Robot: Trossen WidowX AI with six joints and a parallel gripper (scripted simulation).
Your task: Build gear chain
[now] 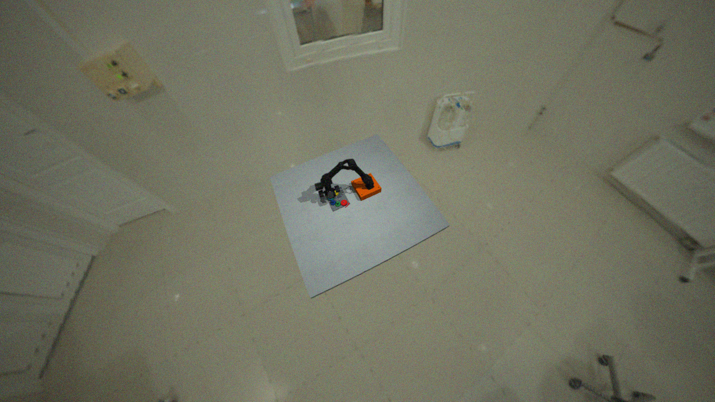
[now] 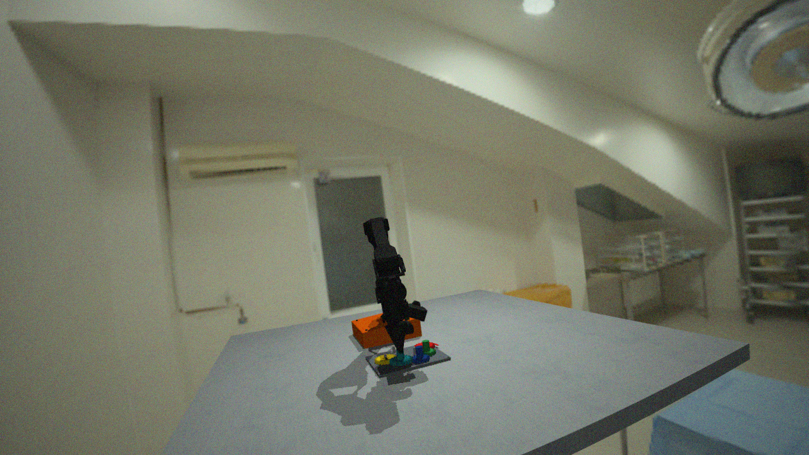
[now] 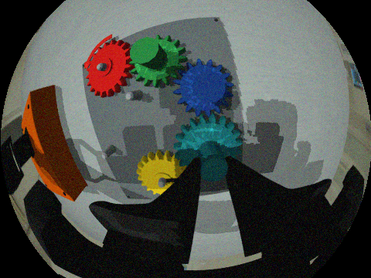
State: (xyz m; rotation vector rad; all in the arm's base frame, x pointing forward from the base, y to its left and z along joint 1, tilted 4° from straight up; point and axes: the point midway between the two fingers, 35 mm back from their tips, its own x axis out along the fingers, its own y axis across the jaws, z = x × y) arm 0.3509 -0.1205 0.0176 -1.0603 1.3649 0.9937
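The teal gear lies 10 mm below my gripper tip. Round my gripper tip: blue gear (10 mm ahead, 50 mm to the left, 20 mm below); then yellow gear (60 mm behind, 30 mm to the right, 30 mm below); then green gear (20 mm behind, 90 mm to the left, 20 mm below).
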